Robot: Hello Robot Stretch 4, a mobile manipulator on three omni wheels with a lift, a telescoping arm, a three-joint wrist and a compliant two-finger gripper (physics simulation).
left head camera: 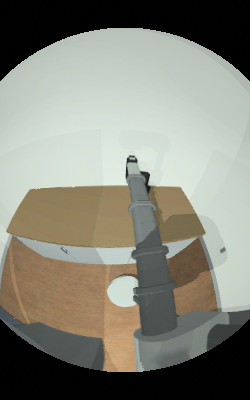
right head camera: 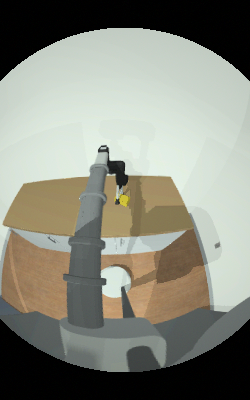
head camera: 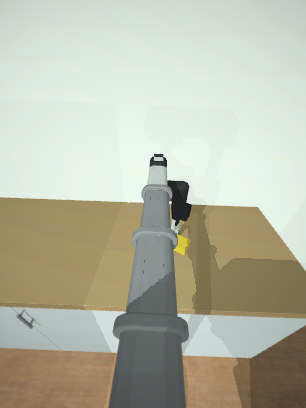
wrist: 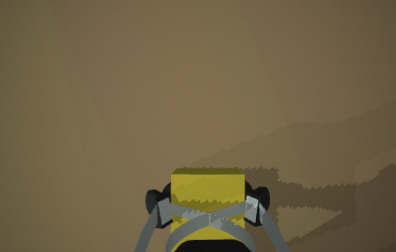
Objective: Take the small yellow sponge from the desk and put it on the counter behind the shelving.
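Seen in the pictures: gripper, fingertip midpoint: (right head camera: 119,199) (wrist: 207,195); robot's base at its link origin: (left head camera: 124,290) (right head camera: 113,280).
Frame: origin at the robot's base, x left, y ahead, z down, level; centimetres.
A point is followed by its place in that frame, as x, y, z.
The small yellow sponge (head camera: 182,244) {-12.5, 58.4, -92.8} (right head camera: 125,200) {-13.1, 57.9, -92.7} (wrist: 208,186) {-7.2, 62.9, -92.7} is between the two fingertips of my gripper (wrist: 207,195) {-8.7, 62.0, -88.3}, which is shut on it. In the wrist view both dark pads press on its sides. Sponge and gripper are over the right part of the brown counter top (head camera: 50,250) {46.4, 54.7, -88.3} (left head camera: 65,215) {47.8, 55.6, -88.3} (right head camera: 45,205) {55.5, 56.5, -88.3} (wrist: 150,75) {5.1, 62.8, -88.3}, between its front and back edges. Their shadow falls on the top close beside them; the size of any gap beneath the sponge is hard to tell. The arm hides the sponge in the left head view.
A pale wall (head camera: 150,60) {5.0, 94.9, -156.3} rises behind the counter. The telescoping arm (head camera: 155,260) {-0.2, 24.5, -130.1} (left head camera: 149,270) {1.4, 11.8, -130.3} (right head camera: 86,260) {-1.0, 12.1, -130.3} reaches across the counter's front edge. The pale cabinet front has a handle (head camera: 25,318). A round white-topped object (left head camera: 121,291) {3.9, -0.3, -18.7} (right head camera: 116,280) {-3.9, 1.5, -18.7} stands on the wooden floor before it.
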